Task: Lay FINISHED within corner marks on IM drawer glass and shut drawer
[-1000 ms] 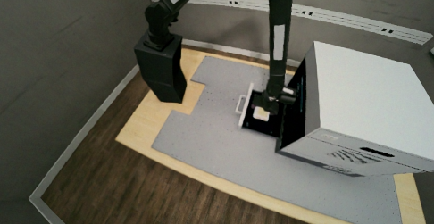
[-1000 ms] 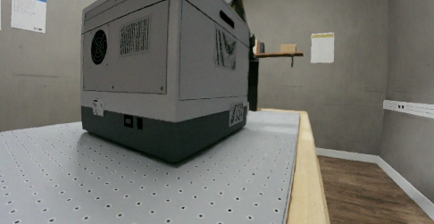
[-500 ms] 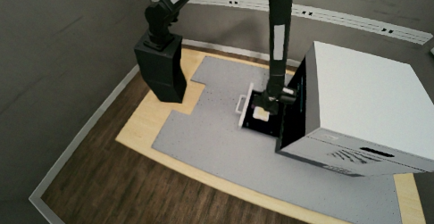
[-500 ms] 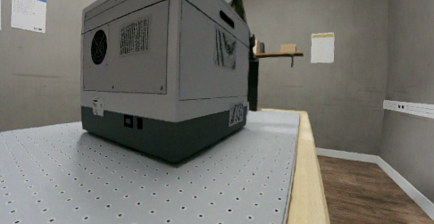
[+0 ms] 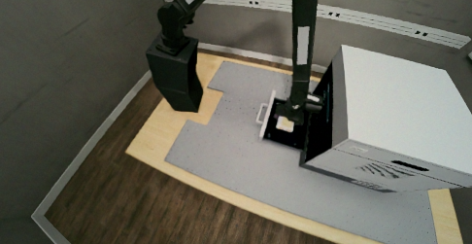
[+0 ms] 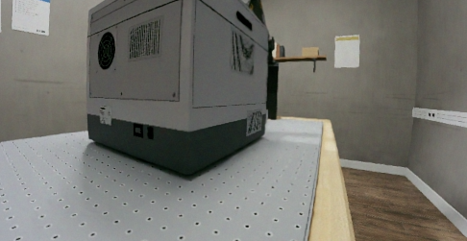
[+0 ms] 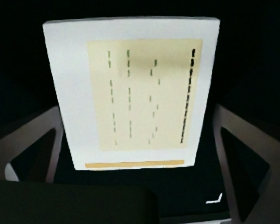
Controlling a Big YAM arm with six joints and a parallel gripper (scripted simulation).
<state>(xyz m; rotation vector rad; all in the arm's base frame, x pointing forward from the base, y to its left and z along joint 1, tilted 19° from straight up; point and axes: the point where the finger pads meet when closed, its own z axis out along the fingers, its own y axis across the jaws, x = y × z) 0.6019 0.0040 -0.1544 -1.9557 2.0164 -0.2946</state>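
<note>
The cassette FINISHED is 1 cm to the right of my hand and 1 cm below it. Also, from my hand: drawer: 1 cm ahead.
</note>
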